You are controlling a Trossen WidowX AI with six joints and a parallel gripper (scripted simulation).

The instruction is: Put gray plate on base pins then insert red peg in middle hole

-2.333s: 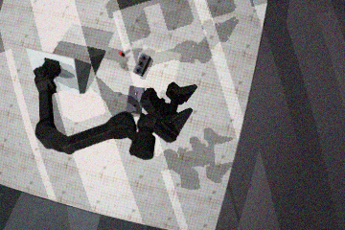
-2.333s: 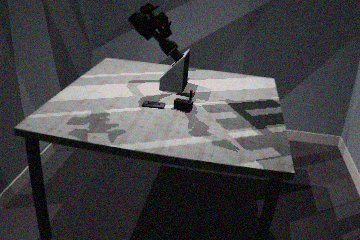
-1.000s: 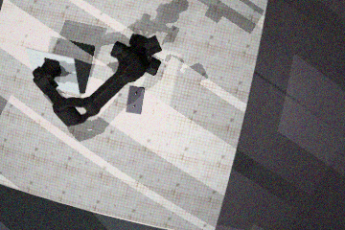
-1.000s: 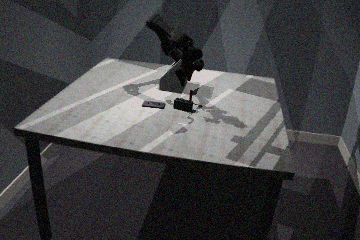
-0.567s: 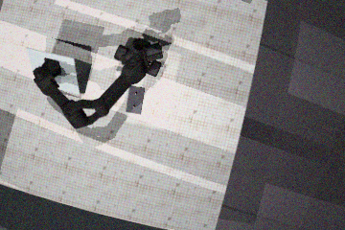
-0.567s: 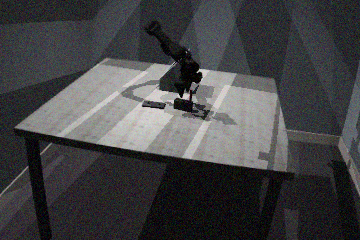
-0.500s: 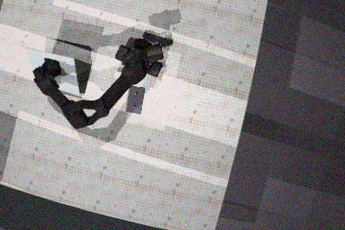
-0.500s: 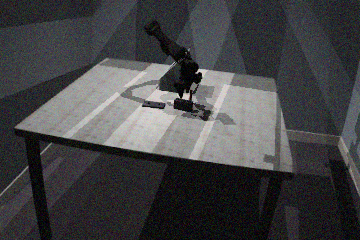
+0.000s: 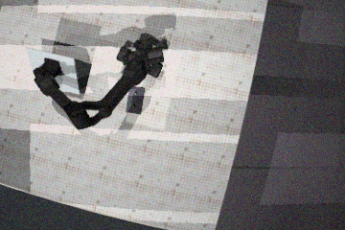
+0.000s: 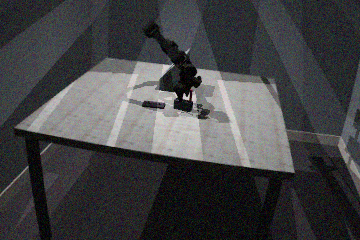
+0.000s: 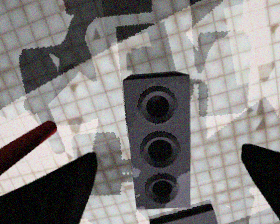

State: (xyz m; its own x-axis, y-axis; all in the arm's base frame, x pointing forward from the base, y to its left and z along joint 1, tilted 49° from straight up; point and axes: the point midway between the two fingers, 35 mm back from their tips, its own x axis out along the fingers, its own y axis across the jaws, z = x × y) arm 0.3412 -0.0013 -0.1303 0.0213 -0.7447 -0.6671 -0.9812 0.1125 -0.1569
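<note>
Right now the gray plate is 2 cm below my gripper tip. Round my gripper tip: red peg (10 cm behind, 2 cm to the left, 2 cm below); base (16 cm to the right, 5 cm below).
</note>
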